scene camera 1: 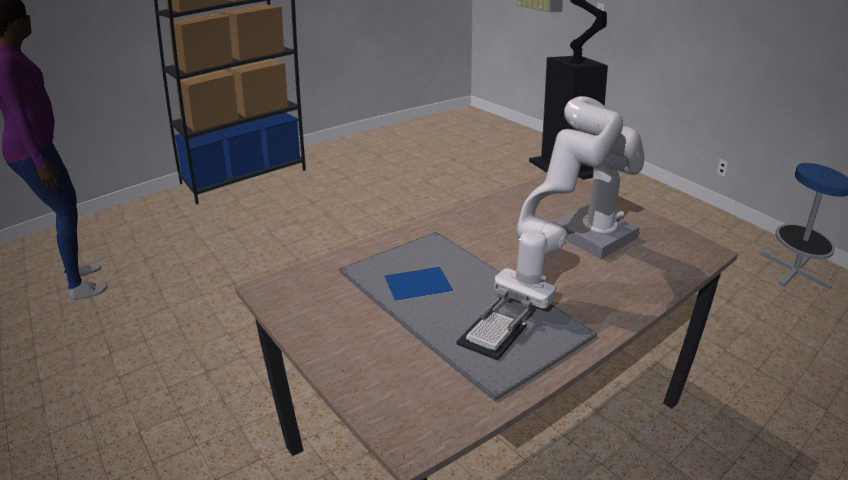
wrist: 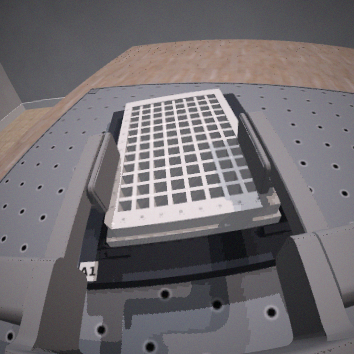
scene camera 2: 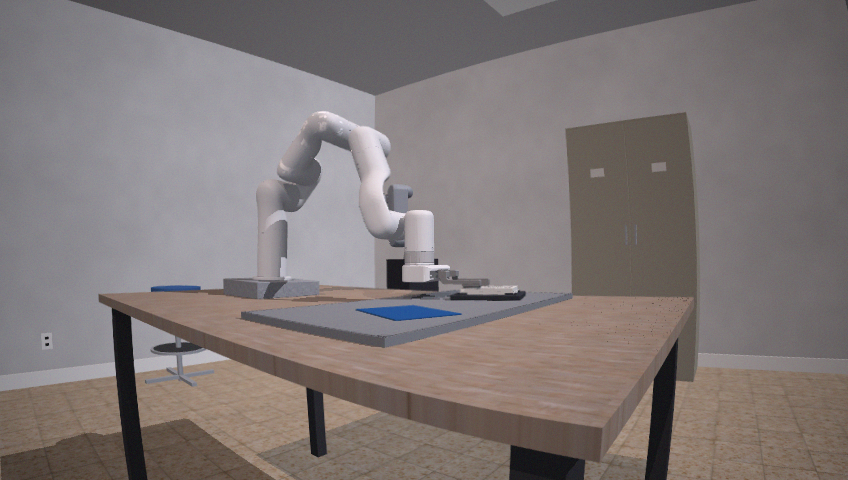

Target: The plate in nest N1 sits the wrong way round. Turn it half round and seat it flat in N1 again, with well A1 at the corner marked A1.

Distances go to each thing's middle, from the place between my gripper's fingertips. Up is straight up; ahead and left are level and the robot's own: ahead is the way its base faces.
I see the white well plate (scene camera 1: 490, 333) 10 mm ahead of my hand and 20 mm below it. Round my hand: black nest (wrist: 219, 254) 10 mm ahead, 30 mm below; then flat blue sheet (scene camera 1: 416, 283) 80 mm ahead, 300 mm to the right, 40 mm below.
